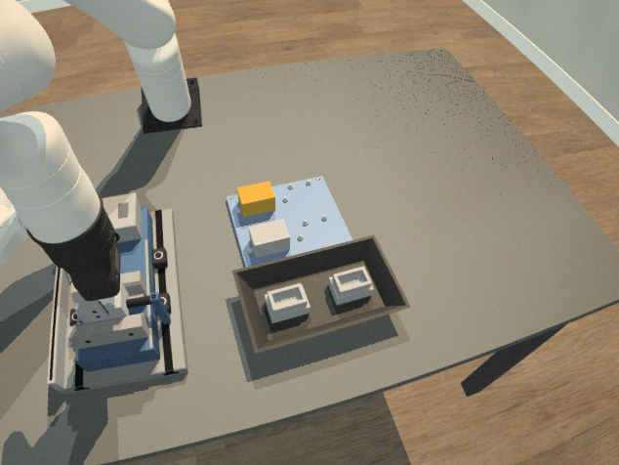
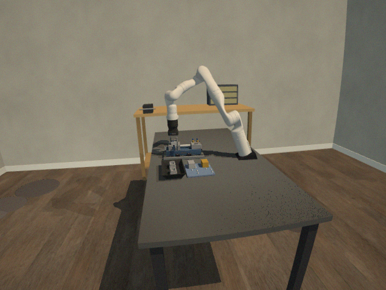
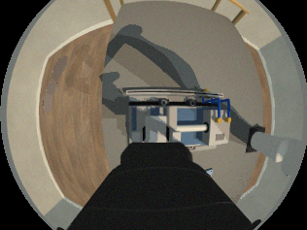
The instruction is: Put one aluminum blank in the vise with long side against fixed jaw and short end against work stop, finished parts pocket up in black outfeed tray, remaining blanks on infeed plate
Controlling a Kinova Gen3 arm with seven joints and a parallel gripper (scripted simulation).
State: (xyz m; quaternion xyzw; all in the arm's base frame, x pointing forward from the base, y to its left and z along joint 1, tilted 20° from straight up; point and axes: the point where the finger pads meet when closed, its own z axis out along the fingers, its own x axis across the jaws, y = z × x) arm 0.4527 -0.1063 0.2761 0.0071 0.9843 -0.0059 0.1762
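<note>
My gripper is now 70 mm past the vise and 90 mm above it. Also, from my hand: yellow brass blank (200 mm behind, 250 mm to the left, 100 mm below); plain gray blank (110 mm behind, 250 mm to the left, 100 mm below).
</note>
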